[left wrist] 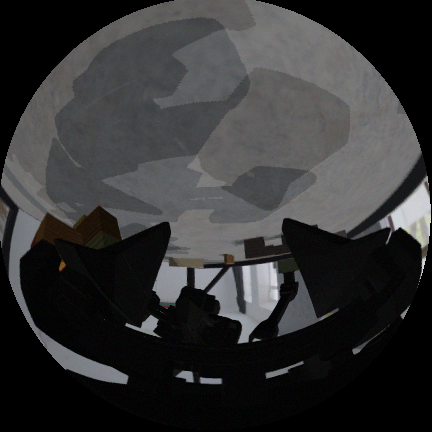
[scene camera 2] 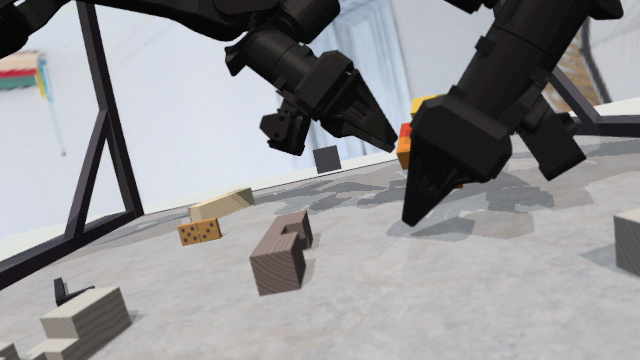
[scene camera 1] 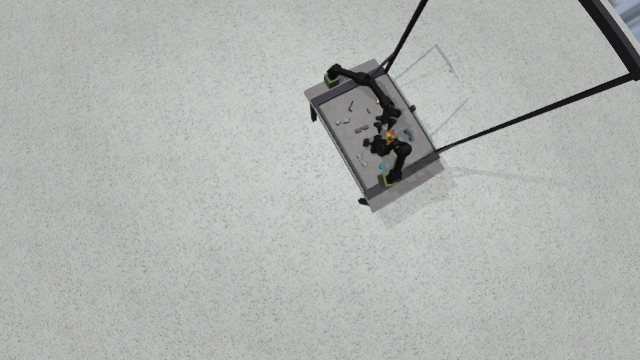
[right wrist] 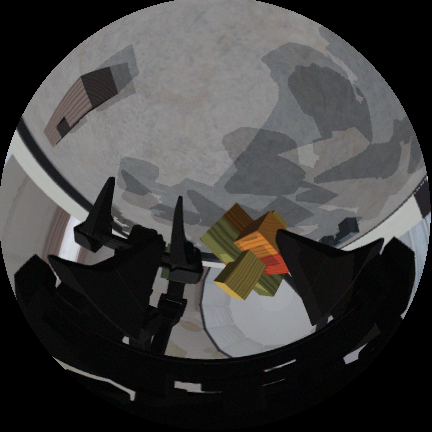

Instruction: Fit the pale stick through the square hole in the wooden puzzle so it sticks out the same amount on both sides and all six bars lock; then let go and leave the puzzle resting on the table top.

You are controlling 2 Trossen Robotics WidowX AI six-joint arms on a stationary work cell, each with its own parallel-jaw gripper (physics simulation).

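Places are measured from the left arm's base along level axes (x back, y right, z up), in metres.
Pixels of known places: left gripper, fingertip midpoint: (left wrist: 227, 225) (scene camera 2: 420, 207) (scene camera 1: 371, 138) (right wrist: 142, 185); right gripper, fingertip midpoint: (left wrist: 146, 282) (scene camera 2: 394, 146) (scene camera 1: 383, 132) (right wrist: 220, 238); left arm's base, origin of the base link: (scene camera 1: 390, 179); right arm's base, origin of the base link: (left wrist: 288, 271) (scene camera 1: 332, 76).
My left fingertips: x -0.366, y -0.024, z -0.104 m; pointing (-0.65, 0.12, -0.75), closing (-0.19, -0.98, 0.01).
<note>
For each thing: its top centre in the pictures, then the offset to it from my left fingertips.
- pale stick, middle of its top: (scene camera 2: 220, 196) (left wrist: 185, 266) dy +0.179, dx -0.310, dz +0.016 m
- brown notched block, middle of its top: (scene camera 2: 282, 229) (right wrist: 59, 121) (left wrist: 283, 253) (scene camera 1: 361, 128) dy -0.068, dx -0.102, dz +0.016 m
- orange domino, middle of its top: (scene camera 2: 196, 222) (left wrist: 229, 263) (scene camera 1: 368, 110) dy +0.032, dx -0.255, dz +0.012 m
- grey notched block, middle of its top: (scene camera 2: 35, 329) (scene camera 1: 342, 121) dy -0.217, dx -0.196, dz +0.016 m
- black angled piece, middle of its top: (scene camera 2: 72, 283) (scene camera 1: 352, 106) dy -0.097, dx -0.325, dz -0.004 m
- teal disc, middle of its top: (scene camera 1: 382, 166) dy +0.031, dx +0.245, dz +0.007 m
The wooden puzzle (scene camera 1: 390, 134) (right wrist: 261, 241), made of orange, red, yellow, olive and brown bars, stands on the table. In scene camera 2 the left gripper hides most of it; its square hole cannot be made out. A pale stick (scene camera 2: 222, 204) (left wrist: 186, 262) lies on the table behind the domino, apart from the puzzle. My left gripper (scene camera 2: 417, 212) (left wrist: 227, 225) (right wrist: 142, 185) is open and empty, low over the table on the near side of the puzzle in scene camera 2. My right gripper (scene camera 2: 392, 145) (right wrist: 220, 238) is open and empty, with its fingertips close beside the puzzle.
A brown notched block (scene camera 1: 361, 129) (scene camera 2: 280, 255) (right wrist: 82, 102), an orange domino (scene camera 1: 369, 111) (scene camera 2: 199, 232), a grey notched block (scene camera 1: 342, 121) (scene camera 2: 97, 320), a black angled piece (scene camera 1: 350, 106) (scene camera 2: 61, 291) and a teal disc (scene camera 1: 382, 166) lie on the table.
</note>
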